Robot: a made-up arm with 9 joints. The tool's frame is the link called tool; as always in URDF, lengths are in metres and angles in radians.
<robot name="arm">
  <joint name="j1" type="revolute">
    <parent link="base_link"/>
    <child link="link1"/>
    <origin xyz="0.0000 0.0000 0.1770"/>
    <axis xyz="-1 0 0"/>
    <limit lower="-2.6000" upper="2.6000"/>
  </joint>
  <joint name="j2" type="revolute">
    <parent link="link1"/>
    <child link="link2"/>
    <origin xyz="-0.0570 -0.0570 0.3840"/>
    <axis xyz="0 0 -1"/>
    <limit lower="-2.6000" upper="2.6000"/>
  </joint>
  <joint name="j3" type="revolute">
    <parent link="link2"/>
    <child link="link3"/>
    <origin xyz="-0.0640 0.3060 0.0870"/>
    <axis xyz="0 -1 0"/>
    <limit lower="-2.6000" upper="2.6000"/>
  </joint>
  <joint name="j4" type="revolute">
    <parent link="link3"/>
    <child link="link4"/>
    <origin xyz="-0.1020 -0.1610 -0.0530"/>
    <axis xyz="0 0 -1"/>
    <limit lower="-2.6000" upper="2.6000"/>
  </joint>
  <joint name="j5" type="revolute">
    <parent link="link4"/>
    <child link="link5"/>
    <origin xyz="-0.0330 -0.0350 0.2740"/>
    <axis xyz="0 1 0"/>
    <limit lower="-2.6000" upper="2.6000"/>
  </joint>
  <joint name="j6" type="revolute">
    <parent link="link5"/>
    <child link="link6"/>
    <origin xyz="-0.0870 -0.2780 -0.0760"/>
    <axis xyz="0 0 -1"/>
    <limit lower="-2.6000" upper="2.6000"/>
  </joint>
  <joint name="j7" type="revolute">
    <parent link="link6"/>
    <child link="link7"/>
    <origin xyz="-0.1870 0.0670 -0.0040"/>
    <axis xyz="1 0 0"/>
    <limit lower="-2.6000" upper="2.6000"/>
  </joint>
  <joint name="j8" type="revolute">
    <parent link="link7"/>
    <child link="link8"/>
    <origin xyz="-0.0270 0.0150 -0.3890"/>
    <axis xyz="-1 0 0"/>
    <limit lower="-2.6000" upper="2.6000"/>
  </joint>
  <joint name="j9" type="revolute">
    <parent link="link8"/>
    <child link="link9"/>
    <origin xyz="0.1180 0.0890 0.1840"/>
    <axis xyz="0 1 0"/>
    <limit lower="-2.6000" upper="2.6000"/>
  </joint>
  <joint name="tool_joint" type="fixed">
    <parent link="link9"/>
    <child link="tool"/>
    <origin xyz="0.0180 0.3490 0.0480"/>
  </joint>
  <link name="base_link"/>
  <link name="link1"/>
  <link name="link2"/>
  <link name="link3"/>
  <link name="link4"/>
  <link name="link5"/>
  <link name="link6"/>
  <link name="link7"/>
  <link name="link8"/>
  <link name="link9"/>
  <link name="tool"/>
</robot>
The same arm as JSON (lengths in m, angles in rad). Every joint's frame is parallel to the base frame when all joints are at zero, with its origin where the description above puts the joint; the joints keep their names.
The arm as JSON. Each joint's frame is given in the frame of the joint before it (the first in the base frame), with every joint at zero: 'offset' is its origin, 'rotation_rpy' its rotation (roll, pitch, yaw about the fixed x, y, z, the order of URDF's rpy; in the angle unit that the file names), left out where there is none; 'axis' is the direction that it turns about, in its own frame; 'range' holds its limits. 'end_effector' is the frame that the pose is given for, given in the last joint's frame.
{"length_unit": "m", "angle_unit": "rad", "chain": [{"id": "j1", "offset": [0.0, 0.0, 0.177], "axis": [-1.0, 0.0, 0.0], "range": [-2.6, 2.6]}, {"id": "j2", "offset": [-0.057, -0.057, 0.384], "axis": [0.0, 0.0, -1.0], "range": [-2.6, 2.6]}, {"id": "j3", "offset": [-0.064, 0.306, 0.087], "axis": [0.0, -1.0, 0.0], "range": [-2.6, 2.6]}, {"id": "j4", "offset": [-0.102, -0.161, -0.053], "axis": [0.0, 0.0, -1.0], "range": [-2.6, 2.6]}, {"id": "j5", "offset": [-0.033, -0.035, 0.274], "axis": [0.0, 1.0, 0.0], "range": [-2.6, 2.6]}, {"id": "j6", "offset": [-0.087, -0.278, -0.076], "axis": [0.0, 0.0, -1.0], "range": [-2.6, 2.6]}, {"id": "j7", "offset": [-0.187, 0.067, -0.004], "axis": [1.0, 0.0, 0.0], "range": [-2.6, 2.6]}, {"id": "j8", "offset": [-0.027, 0.015, -0.389], "axis": [-1.0, 0.0, 0.0], "range": [-2.6, 2.6]}, {"id": "j9", "offset": [0.118, 0.089, 0.184], "axis": [0.0, 1.0, 0.0], "range": [-2.6, 2.6]}], "end_effector": {"offset": [0.018, 0.349, 0.048]}}
